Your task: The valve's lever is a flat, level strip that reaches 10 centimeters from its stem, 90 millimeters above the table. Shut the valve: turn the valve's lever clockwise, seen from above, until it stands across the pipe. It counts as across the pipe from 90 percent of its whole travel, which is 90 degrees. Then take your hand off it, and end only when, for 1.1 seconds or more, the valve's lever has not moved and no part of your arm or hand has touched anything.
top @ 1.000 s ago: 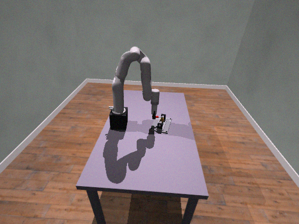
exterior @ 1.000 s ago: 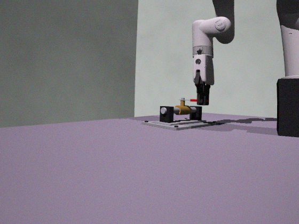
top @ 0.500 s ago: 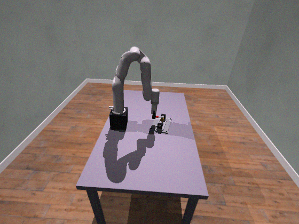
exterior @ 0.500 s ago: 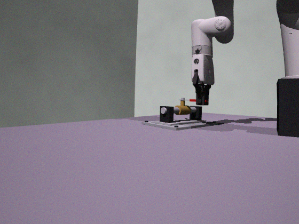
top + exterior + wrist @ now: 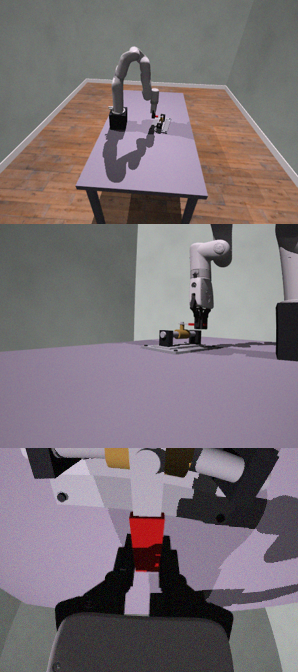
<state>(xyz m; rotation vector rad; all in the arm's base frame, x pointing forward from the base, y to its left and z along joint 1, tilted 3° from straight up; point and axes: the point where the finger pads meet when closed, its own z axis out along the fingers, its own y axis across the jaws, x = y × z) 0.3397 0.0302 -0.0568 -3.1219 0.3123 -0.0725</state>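
Now: hand 50 mm short of the red lever and 10 mm to the left of it.
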